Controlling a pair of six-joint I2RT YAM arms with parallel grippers.
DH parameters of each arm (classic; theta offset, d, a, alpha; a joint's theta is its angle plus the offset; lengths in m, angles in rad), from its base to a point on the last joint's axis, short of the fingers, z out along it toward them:
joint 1: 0 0.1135 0.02 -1.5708
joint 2: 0 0 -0.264 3.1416
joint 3: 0.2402 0 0.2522 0
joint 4: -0.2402 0 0.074 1.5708
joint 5: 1.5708 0 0 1.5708
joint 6: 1.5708 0.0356 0 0
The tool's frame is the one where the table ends.
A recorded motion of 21 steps. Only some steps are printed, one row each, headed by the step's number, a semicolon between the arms.
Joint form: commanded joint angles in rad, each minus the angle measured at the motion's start. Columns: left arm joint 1, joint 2, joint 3, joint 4, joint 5, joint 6; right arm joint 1, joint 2, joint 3, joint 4, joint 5, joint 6.
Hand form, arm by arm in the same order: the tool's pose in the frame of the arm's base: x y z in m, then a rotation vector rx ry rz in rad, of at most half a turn. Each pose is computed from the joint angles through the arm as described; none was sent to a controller.
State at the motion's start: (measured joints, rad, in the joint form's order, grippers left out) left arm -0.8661 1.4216 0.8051 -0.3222 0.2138 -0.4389; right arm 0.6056 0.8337 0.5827 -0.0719 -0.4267 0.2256
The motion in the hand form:
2: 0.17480 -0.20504 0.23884 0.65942 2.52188 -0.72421; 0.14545 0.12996 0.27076 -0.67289 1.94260 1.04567
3: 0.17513 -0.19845 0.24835 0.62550 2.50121 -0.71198; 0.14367 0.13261 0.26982 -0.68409 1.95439 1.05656
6: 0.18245 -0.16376 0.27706 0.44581 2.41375 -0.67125; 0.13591 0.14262 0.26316 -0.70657 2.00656 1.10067
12: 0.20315 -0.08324 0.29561 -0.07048 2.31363 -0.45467; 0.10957 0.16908 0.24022 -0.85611 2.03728 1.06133
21: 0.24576 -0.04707 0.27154 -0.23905 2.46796 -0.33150; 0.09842 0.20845 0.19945 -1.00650 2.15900 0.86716
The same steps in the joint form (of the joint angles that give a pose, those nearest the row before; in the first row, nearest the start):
2: 0.0258 -0.1058 0.0921 -0.1592 -0.0273 0.0449; 0.0439 0.0047 0.0138 -0.0589 -0.0250 0.0681
3: 0.0410 -0.1383 0.1014 -0.1797 -0.0445 0.0427; 0.0605 0.0091 0.0154 -0.0665 -0.0236 0.0739
6: 0.1530 -0.2579 0.1116 -0.2141 -0.0867 0.0383; 0.1277 0.0234 0.0073 -0.0788 -0.0084 0.1160
12: 0.4797 -0.3876 0.0920 -0.2427 -0.1984 -0.0155; 0.3385 0.0609 -0.0458 -0.0476 0.1299 0.1044
21: 0.6863 -0.2049 0.1515 -0.2999 -0.1476 0.0422; 0.5051 0.2942 -0.0411 -0.0018 0.3036 0.0730

